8 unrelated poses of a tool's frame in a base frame.
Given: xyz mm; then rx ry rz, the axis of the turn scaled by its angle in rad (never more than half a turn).
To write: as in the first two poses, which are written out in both.
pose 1, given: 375.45 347.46 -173.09 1.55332 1.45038 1.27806
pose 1, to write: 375.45 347.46 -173.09 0.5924 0.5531 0.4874 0.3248
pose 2, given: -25.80 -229.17 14.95 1.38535 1.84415 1.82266
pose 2, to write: -25.80 -229.17 14.95 0.4688 0.6241 0.6168 0.1007
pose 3, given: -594.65 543.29 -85.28 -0.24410 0.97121 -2.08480
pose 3, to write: -594.65 543.29 -85.28 -0.0966 0.3844 -0.8251 0.4026
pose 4, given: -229.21 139.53 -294.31 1.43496 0.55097 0.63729
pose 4, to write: -229.21 139.53 -294.31 0.6375 0.2448 0.2831 0.6734
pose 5, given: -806.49 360.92 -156.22 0.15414 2.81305 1.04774
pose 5, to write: -806.49 360.92 -156.22 0.0512 0.9337 0.3478 0.0678
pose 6, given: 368.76 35.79 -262.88 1.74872 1.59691 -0.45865
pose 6, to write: 368.76 35.79 -262.88 0.6773 0.6185 -0.1776 0.3567
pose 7, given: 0.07 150.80 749.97 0.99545 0.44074 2.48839
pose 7, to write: 0.07 150.80 749.97 0.3582 0.1586 0.8955 0.2111
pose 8, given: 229.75 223.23 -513.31 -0.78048 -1.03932 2.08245
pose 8, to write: 229.75 223.23 -513.31 -0.2994 -0.3987 0.7988 0.3367
